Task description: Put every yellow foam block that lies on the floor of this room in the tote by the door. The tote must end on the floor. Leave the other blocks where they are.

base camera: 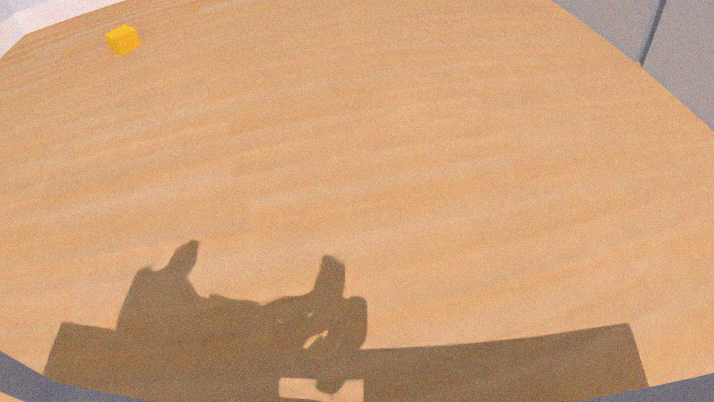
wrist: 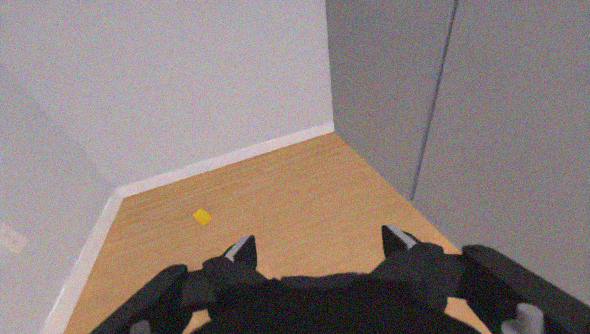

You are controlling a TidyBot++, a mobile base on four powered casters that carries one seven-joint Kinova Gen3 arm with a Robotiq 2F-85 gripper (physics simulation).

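Frame: origin at the arm's base, x right, y ahead, z up, level; centimetres.
Seen in the pictures: gripper, between the fingertips: (wrist: 317,244).
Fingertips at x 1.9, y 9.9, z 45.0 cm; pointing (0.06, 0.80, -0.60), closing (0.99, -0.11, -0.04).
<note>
A point is followed by its place in that frame.
A yellow foam block (base camera: 123,40) @[y 92.1, x -58.7, z -36.3 cm] (wrist: 202,217) @[y 92.8, x -59.8, z -35.2 cm] lies on the wooden floor, at the upper left in the base camera view and left of the middle in the wrist view, near the white skirting. My gripper (wrist: 317,244) @[y 9.9, x 1.9, z 45.0 cm] is open, with its fingers wide apart and no object between them. It is raised above the floor, and the block shows beyond and to the left of its left finger. The gripper itself does not show in the base camera view, but its shadow falls on the floor there. The tote does not show in either view.
A light wall (wrist: 200,75) @[y 152.0, x -48.1, z 27.8 cm] with white skirting (wrist: 225,159) @[y 149.2, x -54.2, z -34.4 cm] stands behind and to the left of the block. A tall grey panelled surface (base camera: 680,55) @[y 69.6, x 58.0, z -32.1 cm] (wrist: 510,115) @[y 52.7, x 61.6, z 22.4 cm] runs along the right side. The shadow of the base and arm lies across the near floor.
</note>
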